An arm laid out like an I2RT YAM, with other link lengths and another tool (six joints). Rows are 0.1 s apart.
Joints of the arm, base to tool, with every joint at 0 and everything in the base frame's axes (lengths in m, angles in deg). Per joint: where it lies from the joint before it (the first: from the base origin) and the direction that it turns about. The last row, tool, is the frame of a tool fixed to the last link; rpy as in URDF.
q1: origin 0.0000 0.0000 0.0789 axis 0 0 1
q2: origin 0.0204 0.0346 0.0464 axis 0 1 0
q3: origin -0.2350 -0.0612 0.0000 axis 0 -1 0
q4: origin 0.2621 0.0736 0.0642 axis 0 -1 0
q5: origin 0.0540 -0.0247 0.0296 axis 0 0 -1
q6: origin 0.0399 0.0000 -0.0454 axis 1 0 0
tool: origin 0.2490 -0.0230 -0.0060 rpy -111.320 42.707 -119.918
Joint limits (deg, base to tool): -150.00..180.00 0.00..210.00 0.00..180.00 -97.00..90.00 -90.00..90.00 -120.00..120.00
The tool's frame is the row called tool.
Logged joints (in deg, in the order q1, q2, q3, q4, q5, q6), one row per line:
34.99 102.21 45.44 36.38 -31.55 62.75
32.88 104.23 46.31 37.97 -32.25 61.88
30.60 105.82 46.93 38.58 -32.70 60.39
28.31 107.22 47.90 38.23 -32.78 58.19
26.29 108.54 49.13 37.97 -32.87 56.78
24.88 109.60 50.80 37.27 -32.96 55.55
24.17 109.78 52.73 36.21 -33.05 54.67
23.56 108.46 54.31 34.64 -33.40 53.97
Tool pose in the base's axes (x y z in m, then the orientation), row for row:
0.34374 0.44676 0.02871 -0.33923 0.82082 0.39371 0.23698
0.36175 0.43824 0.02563 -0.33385 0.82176 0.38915 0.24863
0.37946 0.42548 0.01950 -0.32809 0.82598 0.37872 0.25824
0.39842 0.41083 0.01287 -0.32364 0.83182 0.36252 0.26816
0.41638 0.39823 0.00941 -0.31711 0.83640 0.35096 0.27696
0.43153 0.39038 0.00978 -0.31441 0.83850 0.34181 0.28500
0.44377 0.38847 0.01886 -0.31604 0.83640 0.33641 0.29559
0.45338 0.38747 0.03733 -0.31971 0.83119 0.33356 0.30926
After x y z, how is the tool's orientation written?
As a quaternion, x y z w.
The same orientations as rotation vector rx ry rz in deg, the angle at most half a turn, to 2 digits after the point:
-53.28 128.92 61.84
-52.12 128.28 60.75
-50.96 128.31 58.83
-50.02 128.56 56.03
-48.79 128.69 54.00
-48.18 128.49 52.38
-48.17 127.49 51.28
-48.40 125.84 50.50

